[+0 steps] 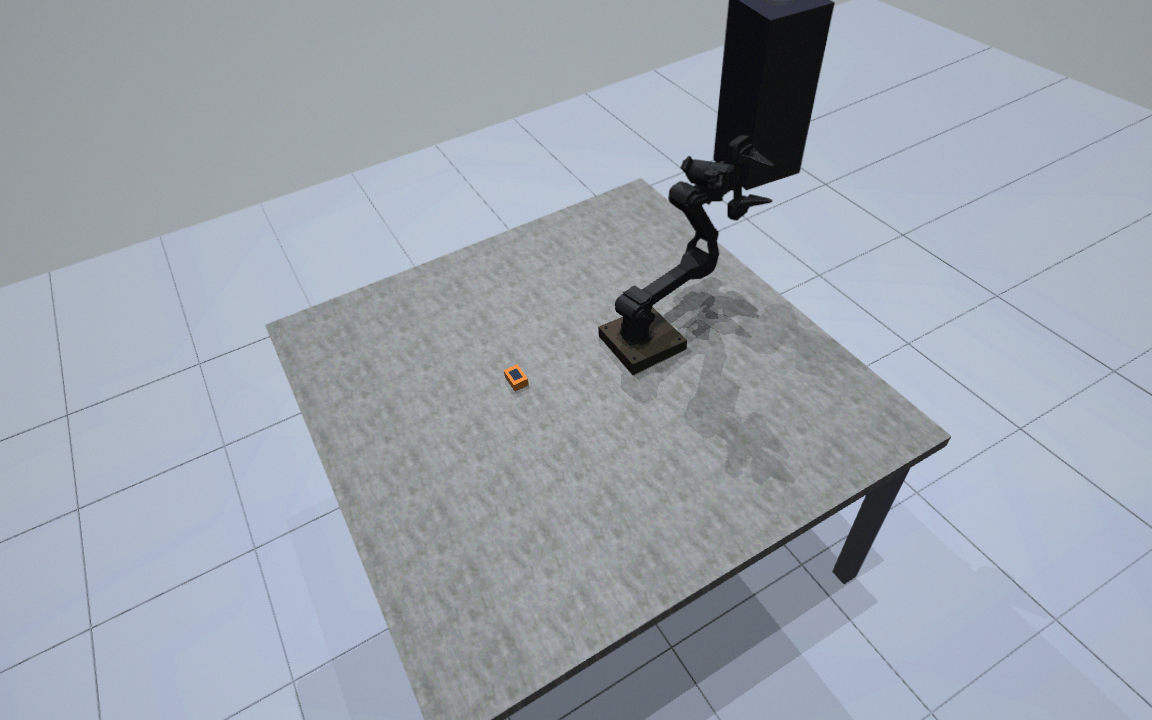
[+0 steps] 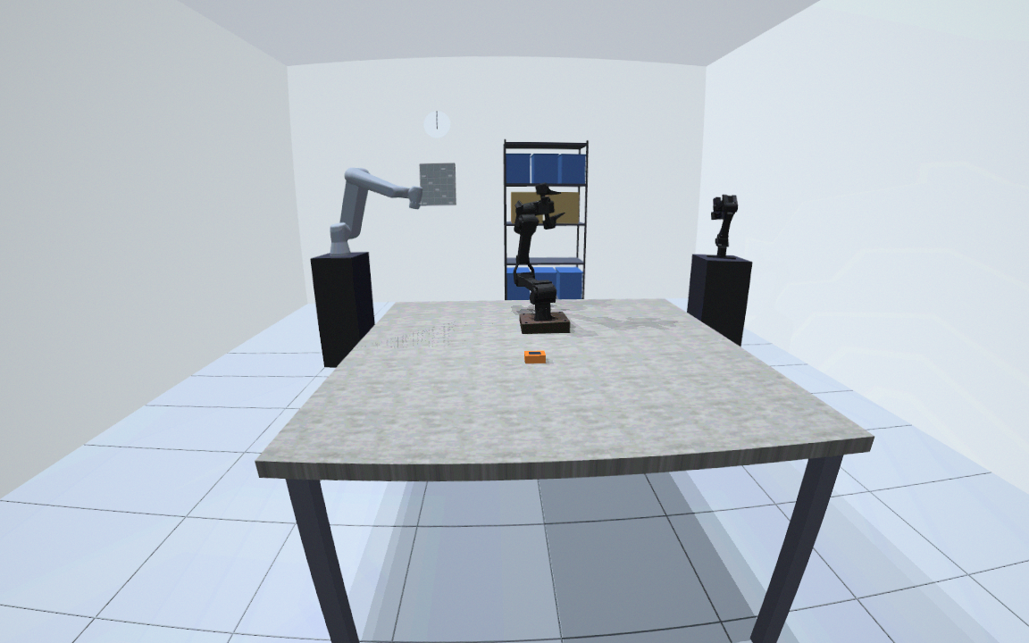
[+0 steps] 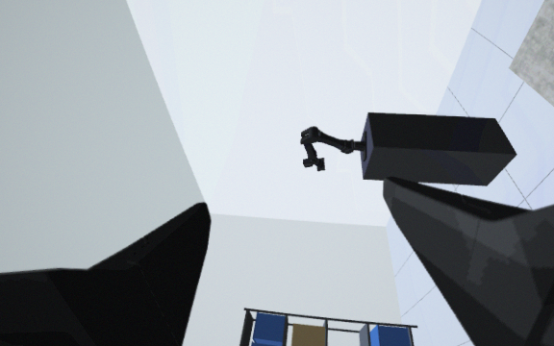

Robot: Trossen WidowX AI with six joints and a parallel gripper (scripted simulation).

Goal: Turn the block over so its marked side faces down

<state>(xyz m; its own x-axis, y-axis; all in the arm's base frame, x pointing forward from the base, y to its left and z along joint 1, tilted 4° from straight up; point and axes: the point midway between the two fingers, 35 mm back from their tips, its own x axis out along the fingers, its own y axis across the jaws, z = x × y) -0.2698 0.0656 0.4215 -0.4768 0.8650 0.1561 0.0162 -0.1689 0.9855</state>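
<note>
My gripper tip is now 640 mm short of the orange block, 430 mm above it and 100 mm to the left of it.
</note>
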